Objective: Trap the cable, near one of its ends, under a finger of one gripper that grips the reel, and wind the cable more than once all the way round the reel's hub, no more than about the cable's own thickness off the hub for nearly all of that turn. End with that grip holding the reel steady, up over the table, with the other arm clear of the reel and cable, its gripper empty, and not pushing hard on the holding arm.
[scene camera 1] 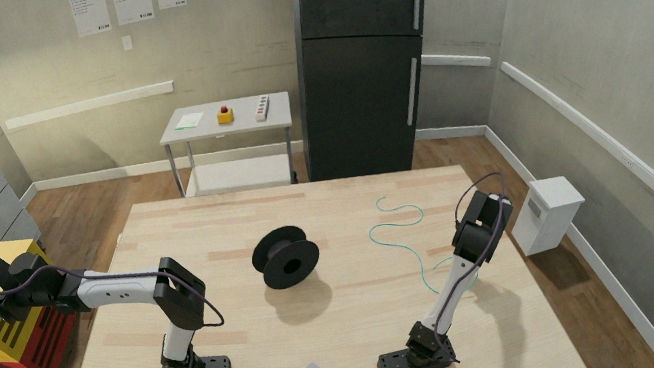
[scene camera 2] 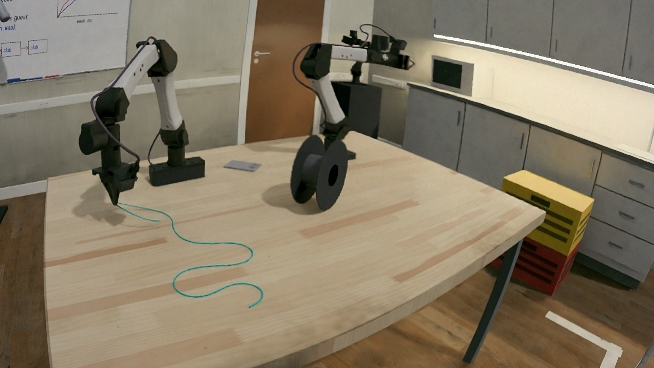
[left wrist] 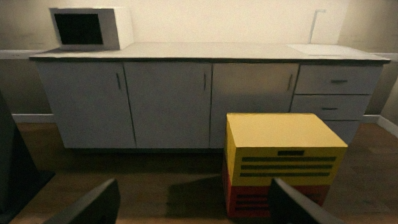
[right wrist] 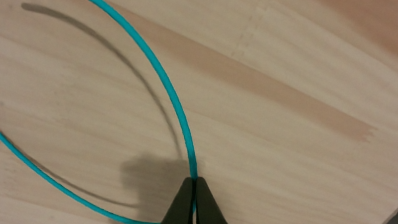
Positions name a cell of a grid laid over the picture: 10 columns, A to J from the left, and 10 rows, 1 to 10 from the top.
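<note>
A black reel is what I see in scene camera 2 (scene camera 2: E5), and the reel is there in scene camera 1 too (scene camera 1: E8). In the left wrist view the reel is out of frame, and in the right wrist view it is out of frame as well. My left gripper (left wrist: E9) is visible to me. So is my right gripper (scene camera 2: B6).
</note>
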